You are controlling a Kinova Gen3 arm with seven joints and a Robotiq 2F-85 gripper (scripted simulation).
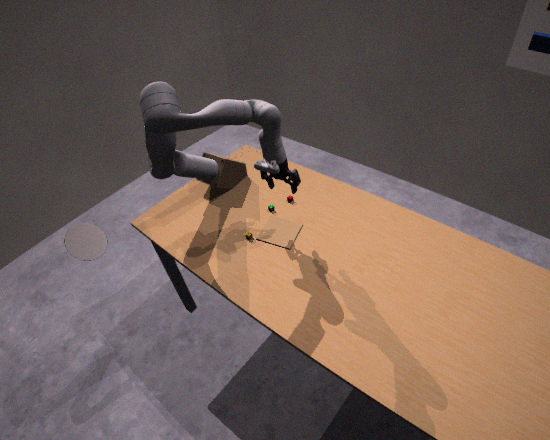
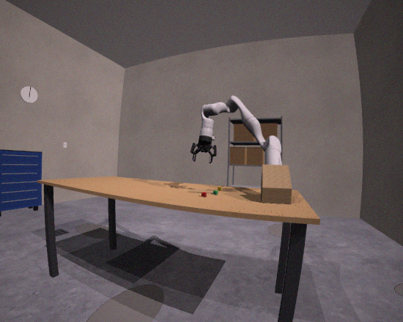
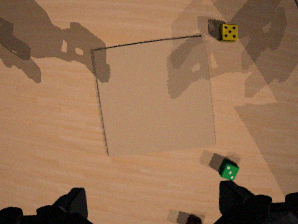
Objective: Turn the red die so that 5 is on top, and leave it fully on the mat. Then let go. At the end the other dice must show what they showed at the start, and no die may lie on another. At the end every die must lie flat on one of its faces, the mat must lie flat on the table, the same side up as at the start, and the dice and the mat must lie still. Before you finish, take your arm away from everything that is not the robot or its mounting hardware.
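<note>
My gripper is now 10 cm past the green die, 2 cm to the right of it and 17 cm above it. From my hand the other things lie so: tan mat: 2 cm ahead, 5 cm to the right, 17 cm below; then yellow die: 6 cm behind, 15 cm to the right, 17 cm below; then red die: 7 cm behind, 12 cm to the left, 17 cm below.
</note>
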